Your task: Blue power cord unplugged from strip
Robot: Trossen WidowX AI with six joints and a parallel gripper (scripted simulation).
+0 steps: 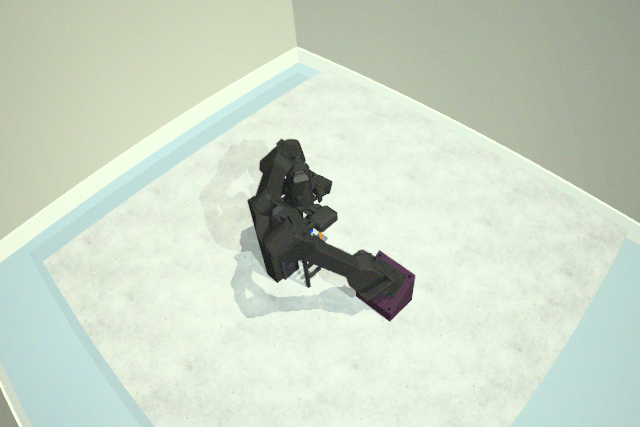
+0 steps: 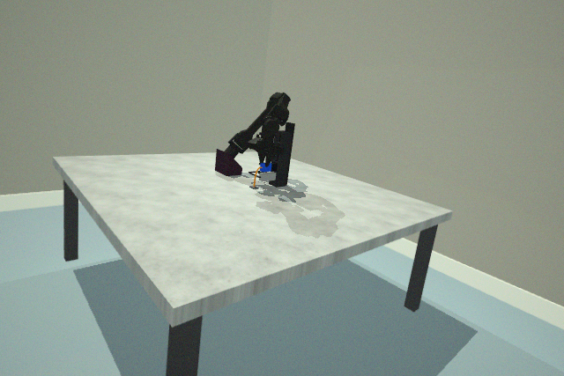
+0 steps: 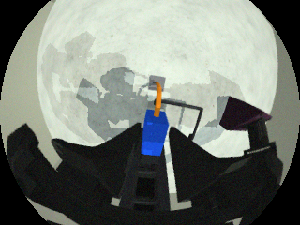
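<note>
The blue plug is 30 mm to the left of my gripper tip.
</note>
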